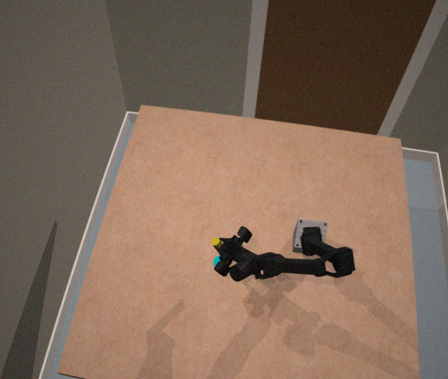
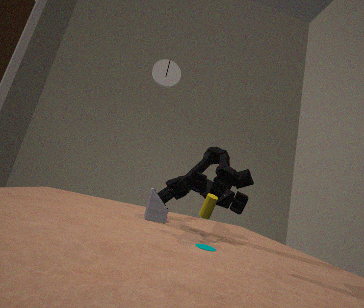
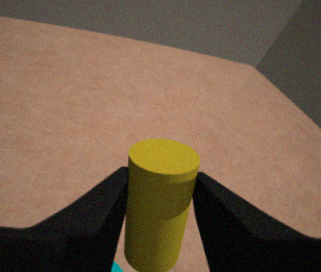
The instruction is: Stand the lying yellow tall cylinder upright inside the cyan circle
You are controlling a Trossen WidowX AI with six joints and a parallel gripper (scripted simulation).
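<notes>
My gripper tip is 13 cm above the cyan circle, 2 cm to the right of it and 2 cm past it. The rest, counted from my gripper tip: yellow tall cylinder: 2 cm below, 1 cm behind.
</notes>
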